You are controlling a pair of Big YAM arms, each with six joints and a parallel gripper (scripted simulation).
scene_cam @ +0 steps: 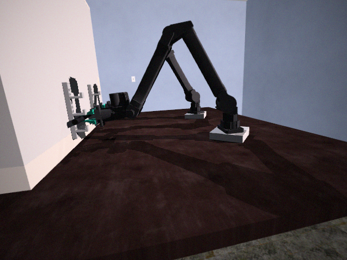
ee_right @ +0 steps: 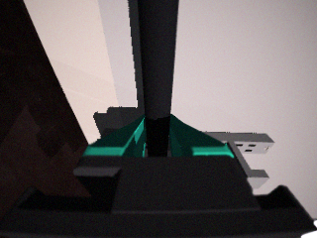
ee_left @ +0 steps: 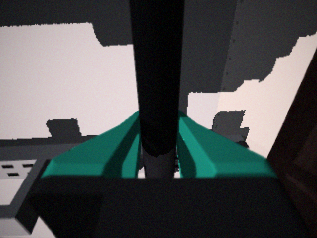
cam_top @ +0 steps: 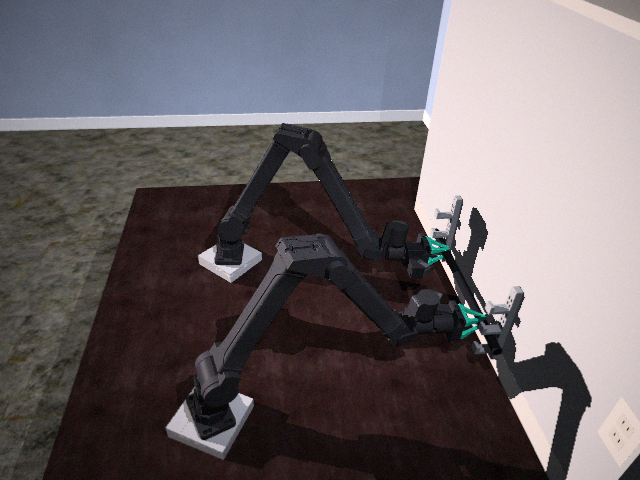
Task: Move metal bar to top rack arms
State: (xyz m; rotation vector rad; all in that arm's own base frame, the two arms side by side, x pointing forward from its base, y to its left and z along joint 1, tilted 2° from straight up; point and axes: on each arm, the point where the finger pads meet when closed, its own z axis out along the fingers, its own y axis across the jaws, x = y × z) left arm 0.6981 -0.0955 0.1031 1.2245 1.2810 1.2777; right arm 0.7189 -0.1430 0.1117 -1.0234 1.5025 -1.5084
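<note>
Right now the dark metal bar is 150 mm to the left of my right hand and 10 mm behind it. The rest, counted from my right hand: white wall 330 mm above, 180 mm ahead, 130 mm to the left.
</note>
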